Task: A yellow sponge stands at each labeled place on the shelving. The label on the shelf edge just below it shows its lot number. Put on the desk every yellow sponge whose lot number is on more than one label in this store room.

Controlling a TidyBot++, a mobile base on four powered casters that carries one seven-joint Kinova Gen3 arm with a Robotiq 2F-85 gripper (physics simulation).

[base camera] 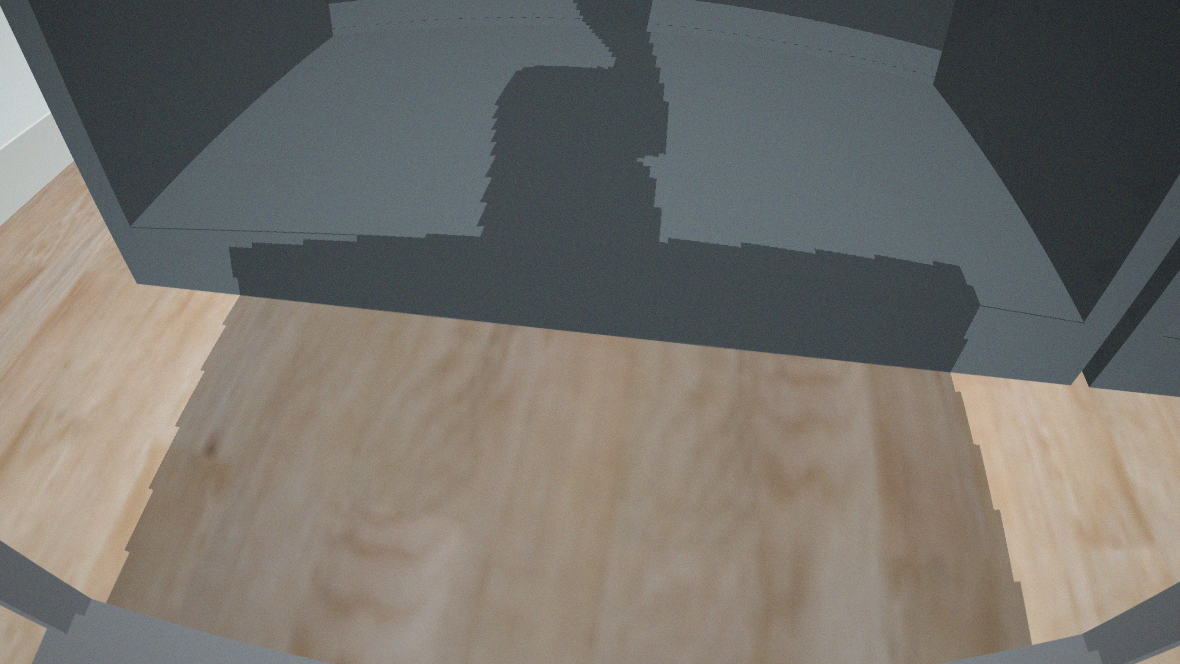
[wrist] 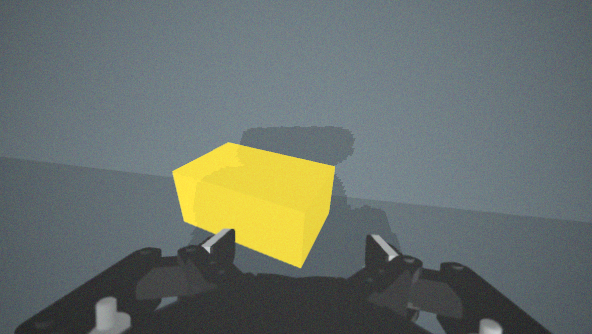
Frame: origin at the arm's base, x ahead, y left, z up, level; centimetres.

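Seen in the pictures: gripper, fingertip midpoint: [wrist: 299,246].
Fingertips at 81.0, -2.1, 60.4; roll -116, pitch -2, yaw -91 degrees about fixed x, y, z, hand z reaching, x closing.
A point is followed by its place in that frame, as x, y, z.
A yellow sponge [wrist: 255,200] @(81.3, 0.7, 63.7) sits on a grey shelf board [wrist: 75,250] @(80.2, 13.0, 59.4) in the wrist view, turned at an angle, with a shadow partly over it. My gripper [wrist: 299,246] @(81.0, -2.1, 60.4) is open and empty. The sponge lies ahead of the fingers and to the left of the middle between them; the left fingertip overlaps its lower front edge in the picture. The sponge does not show in the base camera view. No shelf label shows in either view, and the desk does not show.
Grey shelving [base camera: 396,148] @(57.3, 17.6, -32.0) stands close in front of the base, with dark side panels and a low bottom board. The arm's shadow falls across it. A second unit [base camera: 1146,363] @(38.2, -50.8, -35.6) adjoins at the right. Wooden floor [base camera: 577,495] @(30.3, 0.8, -39.6) lies before it, and a white wall [base camera: 16,90] @(75.2, 86.5, -25.1) is at the far left.
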